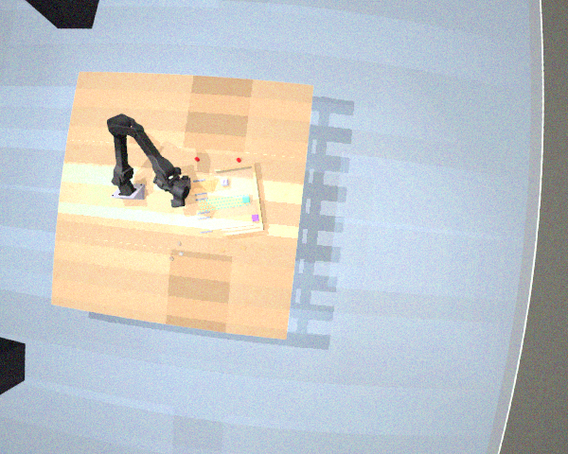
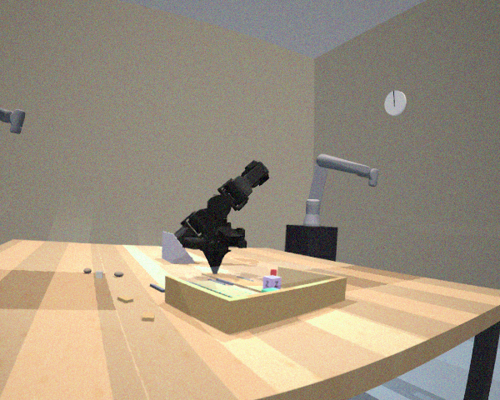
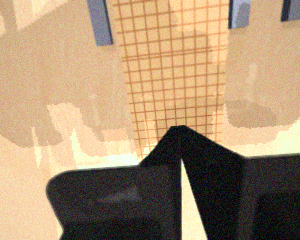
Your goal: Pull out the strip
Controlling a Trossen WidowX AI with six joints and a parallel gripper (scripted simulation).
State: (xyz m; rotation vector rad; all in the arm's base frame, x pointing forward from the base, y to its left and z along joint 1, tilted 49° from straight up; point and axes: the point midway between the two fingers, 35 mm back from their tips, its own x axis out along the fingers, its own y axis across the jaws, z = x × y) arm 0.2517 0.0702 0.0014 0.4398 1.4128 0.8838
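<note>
Now: gripper tip 10 cm short of the strip and 3 cm to the right of it. From my gripper tip the other things lie so: cube: 21 cm ahead, 6 cm to the left, 1 cm above.
</note>
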